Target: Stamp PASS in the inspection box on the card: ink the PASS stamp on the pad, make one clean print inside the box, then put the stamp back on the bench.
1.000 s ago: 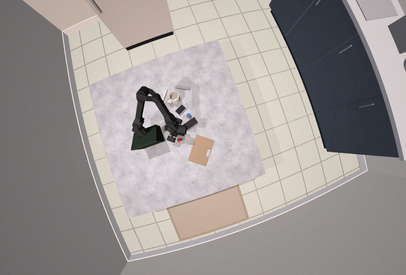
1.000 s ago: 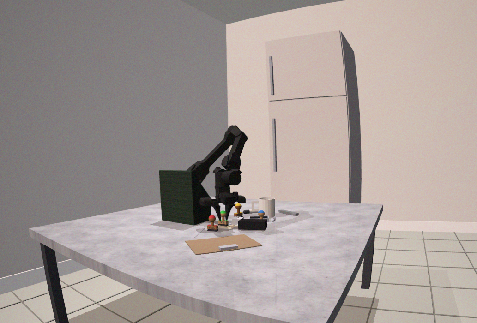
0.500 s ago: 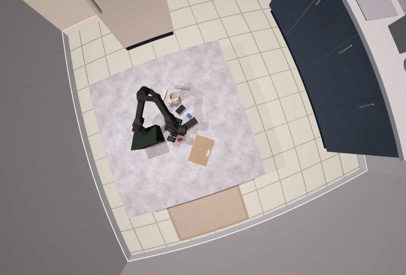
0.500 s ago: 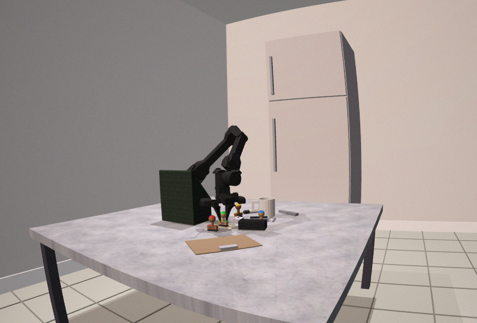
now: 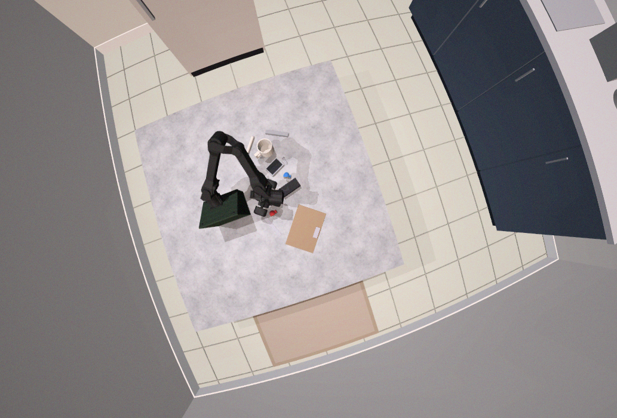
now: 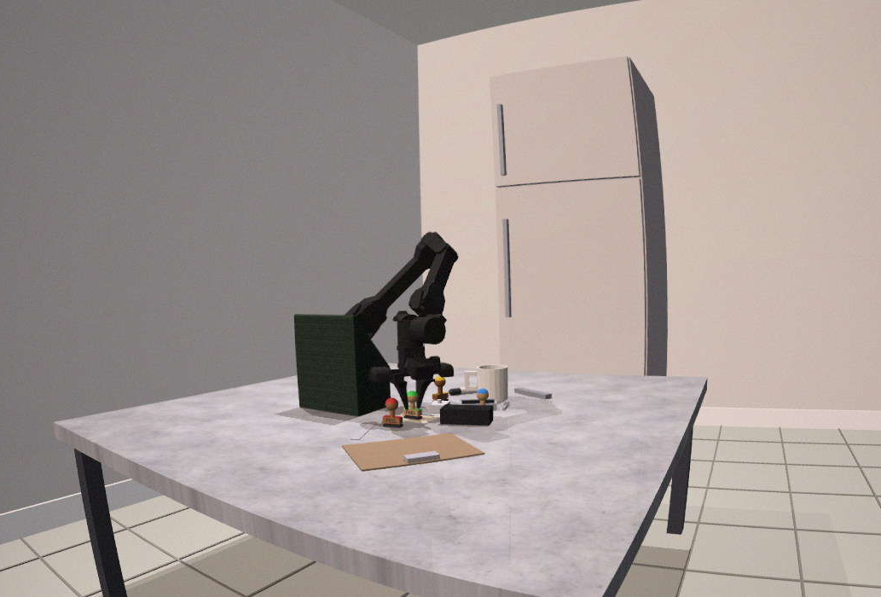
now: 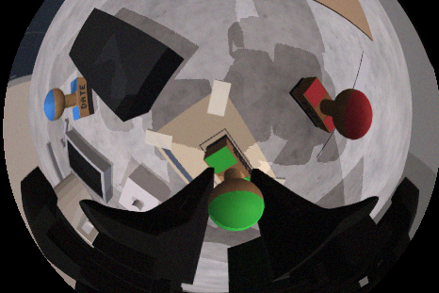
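Now: gripper tip right at the green-knobbed PASS stamp. The rest, counted from my gripper tip: red-knobbed stamp 80 mm to the right; then cream card 30 mm below, 10 mm to the left; then blue-knobbed stamp 140 mm ahead, 80 mm to the left.
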